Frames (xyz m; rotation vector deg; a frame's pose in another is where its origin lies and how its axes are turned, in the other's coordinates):
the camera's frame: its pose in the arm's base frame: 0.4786 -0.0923 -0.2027 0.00 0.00 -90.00
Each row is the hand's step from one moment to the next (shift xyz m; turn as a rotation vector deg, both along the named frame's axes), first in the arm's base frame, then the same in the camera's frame.
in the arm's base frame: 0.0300 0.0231 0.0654 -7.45 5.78 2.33
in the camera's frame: -0.0231 0.0300 0.0654 -5.78 -7.45 2.33
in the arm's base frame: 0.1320 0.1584 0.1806 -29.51 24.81 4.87
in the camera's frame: -0.1584 0.1320 0.1806 -24.81 -29.51 4.87
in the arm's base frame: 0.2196 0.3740 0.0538 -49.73 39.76 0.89
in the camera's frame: -0.3740 0.2196 0.0538 -39.76 -49.73 0.89
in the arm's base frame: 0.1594 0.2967 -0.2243 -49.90 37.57 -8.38
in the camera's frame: -0.2967 0.1594 -0.2243 -37.57 -49.90 -8.38
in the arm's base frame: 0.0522 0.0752 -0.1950 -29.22 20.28 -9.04
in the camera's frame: -0.0752 0.0522 -0.1950 -20.28 -29.22 -9.04
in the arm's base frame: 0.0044 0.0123 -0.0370 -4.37 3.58 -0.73
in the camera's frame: -0.0123 0.0044 -0.0370 -3.58 -4.37 -0.73
